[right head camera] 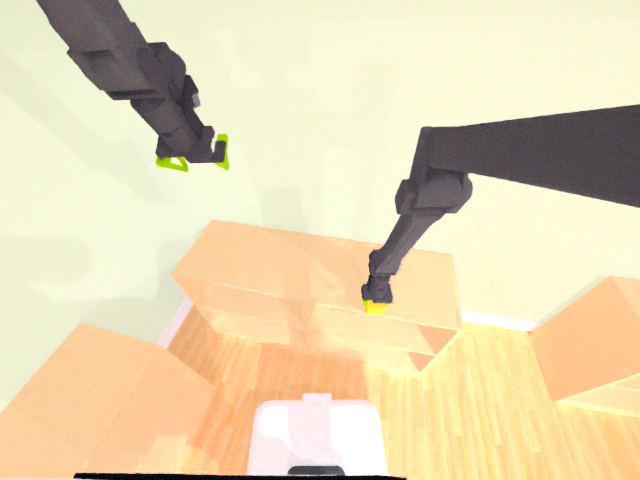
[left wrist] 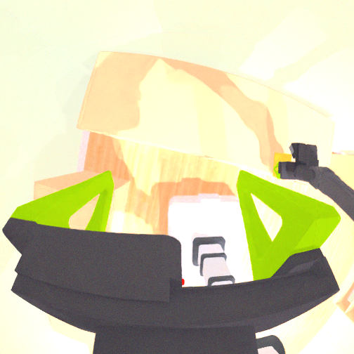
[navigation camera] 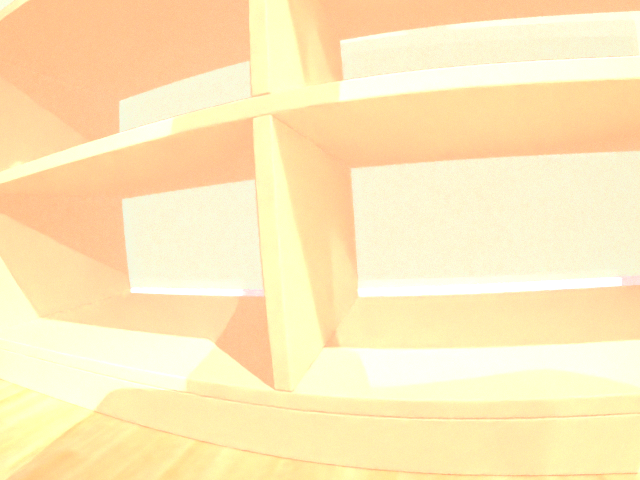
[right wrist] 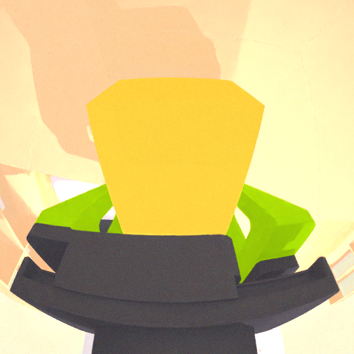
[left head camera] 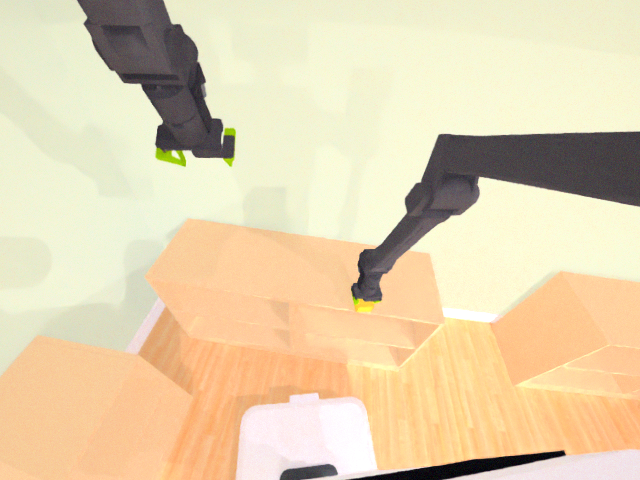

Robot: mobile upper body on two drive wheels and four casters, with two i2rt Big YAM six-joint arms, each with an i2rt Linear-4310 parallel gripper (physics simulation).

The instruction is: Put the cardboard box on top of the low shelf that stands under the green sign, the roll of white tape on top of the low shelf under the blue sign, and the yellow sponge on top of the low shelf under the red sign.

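Places are measured from the left arm's base along level axes (x ahead, y left, z up), in centimetres.
Pixels of known places: left gripper, fingertip midpoint: (right head camera: pixel 207 168) (left head camera: pixel 208 164); right gripper, fingertip midpoint: (right head camera: pixel 373 305) (left head camera: pixel 362 303).
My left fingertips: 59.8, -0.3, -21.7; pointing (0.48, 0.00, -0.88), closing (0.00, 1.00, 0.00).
Behind a point stands the place of what it marks, as x, y, z.
My right gripper (left head camera: pixel 364 302) @(56.5, -45.3, -79.0) (right head camera: pixel 376 304) @(56.5, -45.3, -79.0) is shut on the yellow sponge (left head camera: pixel 364 307) @(53.1, -44.8, -75.6) (right head camera: pixel 375 309) @(53.1, -45.0, -75.8) (left wrist: pixel 283 158) (right wrist: pixel 175 155), which fills the middle of the right wrist view. In the head views the sponge shows over the front edge of a low wooden shelf (left head camera: pixel 248 258) @(81.9, 0.8, -80.0) (right head camera: pixel 268 258) @(81.5, -1.3, -80.0) (left wrist: pixel 185 110) (navigation camera: pixel 273 232) @(59.9, -18.1, -118.5); I cannot tell how high above the top it is. My left gripper (left head camera: pixel 204 155) @(59.8, -0.3, -21.7) (right head camera: pixel 199 162) @(59.8, -0.3, -21.7) (left wrist: pixel 174 177) is open and empty, high in front of the wall. The signs, the cardboard box and the white tape do not show in these views.
A second wooden shelf (left head camera: pixel 77 403) @(29.0, 44.5, -80.0) (right head camera: pixel 103 392) @(26.8, 44.5, -80.0) stands at the lower left in the head views, and a third (left head camera: pixel 547 320) @(52.3, -147.4, -100.4) (right head camera: pixel 578 335) @(54.0, -147.8, -108.6) at the right. The white robot base (left head camera: pixel 336 428) @(21.1, -34.6, -115.0) (right head camera: pixel 356 428) @(21.8, -38.4, -115.0) (left wrist: pixel 190 220) is in front of the middle shelf, on the wooden floor.
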